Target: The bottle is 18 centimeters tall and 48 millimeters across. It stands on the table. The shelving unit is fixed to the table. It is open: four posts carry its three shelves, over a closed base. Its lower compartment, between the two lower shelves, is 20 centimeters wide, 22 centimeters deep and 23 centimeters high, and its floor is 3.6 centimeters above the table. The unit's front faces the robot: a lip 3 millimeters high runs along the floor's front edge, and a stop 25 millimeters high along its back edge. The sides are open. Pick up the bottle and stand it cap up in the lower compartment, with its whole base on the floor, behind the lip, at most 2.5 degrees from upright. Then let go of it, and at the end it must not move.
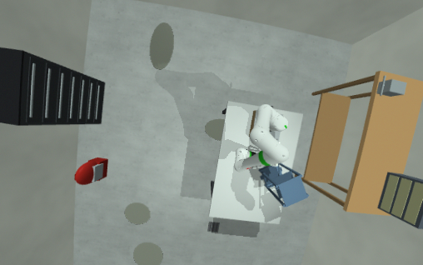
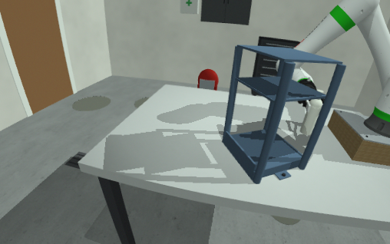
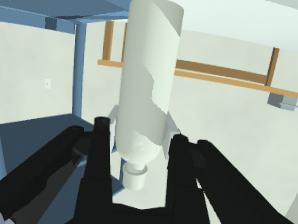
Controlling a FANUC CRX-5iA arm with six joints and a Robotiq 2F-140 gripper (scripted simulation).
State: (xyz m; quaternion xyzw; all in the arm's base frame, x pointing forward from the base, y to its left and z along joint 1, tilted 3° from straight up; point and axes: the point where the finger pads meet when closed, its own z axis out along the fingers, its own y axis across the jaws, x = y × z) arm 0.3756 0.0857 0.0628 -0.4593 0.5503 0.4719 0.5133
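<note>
Right now the white bottle is right at my hand. Also, from my hand: blue shelving unit (180 mm ahead, 110 mm to the left, 10 mm above).
</note>
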